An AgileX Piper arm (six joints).
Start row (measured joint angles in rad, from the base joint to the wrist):
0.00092 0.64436 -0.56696 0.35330 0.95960 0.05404
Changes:
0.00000 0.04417 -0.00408 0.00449 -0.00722 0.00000
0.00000 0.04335 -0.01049 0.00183 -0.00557 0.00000
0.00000 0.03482 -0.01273 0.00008 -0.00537 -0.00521
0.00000 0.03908 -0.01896 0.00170 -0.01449 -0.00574
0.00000 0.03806 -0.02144 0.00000 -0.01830 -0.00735
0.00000 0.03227 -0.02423 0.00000 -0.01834 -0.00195
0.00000 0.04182 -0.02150 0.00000 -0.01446 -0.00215
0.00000 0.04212 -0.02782 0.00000 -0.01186 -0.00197
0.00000 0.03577 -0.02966 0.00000 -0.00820 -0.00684
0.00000 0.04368 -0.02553 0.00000 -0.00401 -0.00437
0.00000 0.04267 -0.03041 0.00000 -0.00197 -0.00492
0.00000 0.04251 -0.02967 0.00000 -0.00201 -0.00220
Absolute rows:
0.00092 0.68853 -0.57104 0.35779 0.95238 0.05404
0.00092 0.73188 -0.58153 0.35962 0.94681 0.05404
0.00092 0.76670 -0.59426 0.35970 0.94144 0.04883
0.00092 0.80578 -0.61322 0.36140 0.92695 0.04309
0.00092 0.84384 -0.63466 0.36140 0.90865 0.03574
0.00092 0.87611 -0.65889 0.36140 0.89031 0.03379
0.00092 0.91793 -0.68039 0.36140 0.87585 0.03164
0.00092 0.96005 -0.70821 0.36140 0.86399 0.02967
0.00092 0.99582 -0.73787 0.36140 0.85579 0.02283
0.00092 1.03950 -0.76340 0.36140 0.85178 0.01846
0.00092 1.08217 -0.79381 0.36140 0.84981 0.01354
0.00092 1.12468 -0.82348 0.36140 0.84780 0.01134

